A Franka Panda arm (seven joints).
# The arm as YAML. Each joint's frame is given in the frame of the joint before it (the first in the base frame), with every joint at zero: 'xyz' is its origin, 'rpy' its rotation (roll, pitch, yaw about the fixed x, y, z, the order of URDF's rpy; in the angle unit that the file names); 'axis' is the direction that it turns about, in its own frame. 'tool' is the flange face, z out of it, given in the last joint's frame.
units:
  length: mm
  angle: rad
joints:
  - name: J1
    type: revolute
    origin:
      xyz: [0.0, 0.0, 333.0]
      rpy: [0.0, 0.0, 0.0]
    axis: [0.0, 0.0, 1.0]
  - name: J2
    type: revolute
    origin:
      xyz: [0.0, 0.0, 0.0]
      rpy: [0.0, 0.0, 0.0]
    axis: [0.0, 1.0, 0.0]
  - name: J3
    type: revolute
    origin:
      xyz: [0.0, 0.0, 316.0]
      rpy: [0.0, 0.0, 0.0]
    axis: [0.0, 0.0, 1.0]
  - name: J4
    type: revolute
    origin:
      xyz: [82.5, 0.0, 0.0]
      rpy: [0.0, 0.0, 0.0]
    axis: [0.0, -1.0, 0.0]
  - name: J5
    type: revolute
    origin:
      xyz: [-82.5, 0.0, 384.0]
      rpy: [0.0, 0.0, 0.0]
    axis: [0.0, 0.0, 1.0]
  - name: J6
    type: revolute
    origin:
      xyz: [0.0, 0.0, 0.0]
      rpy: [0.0, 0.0, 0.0]
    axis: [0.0, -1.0, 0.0]
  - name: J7
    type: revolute
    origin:
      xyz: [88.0, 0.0, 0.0]
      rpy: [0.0, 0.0, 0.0]
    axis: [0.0, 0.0, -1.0]
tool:
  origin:
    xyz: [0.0, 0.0, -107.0]
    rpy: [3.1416, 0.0, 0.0]
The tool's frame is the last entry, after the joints.
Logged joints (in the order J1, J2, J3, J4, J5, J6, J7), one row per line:
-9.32 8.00 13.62 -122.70 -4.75 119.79 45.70
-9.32 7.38 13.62 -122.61 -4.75 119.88 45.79
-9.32 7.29 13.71 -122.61 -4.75 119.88 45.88
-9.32 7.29 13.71 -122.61 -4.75 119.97 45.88
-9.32 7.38 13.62 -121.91 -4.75 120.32 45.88
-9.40 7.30 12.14 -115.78 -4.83 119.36 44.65
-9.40 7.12 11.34 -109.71 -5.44 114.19 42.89
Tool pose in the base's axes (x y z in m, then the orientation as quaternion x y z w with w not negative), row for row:
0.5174 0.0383 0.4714 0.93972 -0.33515 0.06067 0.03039
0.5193 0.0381 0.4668 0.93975 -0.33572 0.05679 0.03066
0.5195 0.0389 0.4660 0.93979 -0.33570 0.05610 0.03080
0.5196 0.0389 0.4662 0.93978 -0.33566 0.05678 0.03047
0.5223 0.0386 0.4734 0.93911 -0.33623 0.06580 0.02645
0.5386 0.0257 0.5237 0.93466 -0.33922 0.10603 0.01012
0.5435 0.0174 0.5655 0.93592 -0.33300 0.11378 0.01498
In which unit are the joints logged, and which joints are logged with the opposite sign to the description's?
The joints are logged in degrees. Opposite sign: J2.
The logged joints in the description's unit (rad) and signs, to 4 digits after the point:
-0.1627 -0.1396 0.2377 -2.1415 -0.0829 2.0907 0.7976
-0.1627 -0.1288 0.2377 -2.1399 -0.0829 2.0923 0.7992
-0.1627 -0.1272 0.2393 -2.1399 -0.0829 2.0923 0.8008
-0.1627 -0.1272 0.2393 -2.1399 -0.0829 2.0939 0.8008
-0.1627 -0.1288 0.2377 -2.1277 -0.0829 2.1000 0.8008
-0.1641 -0.1274 0.2119 -2.0207 -0.0843 2.0832 0.7793
-0.1641 -0.1243 0.1979 -1.9148 -0.0949 1.9930 0.7486

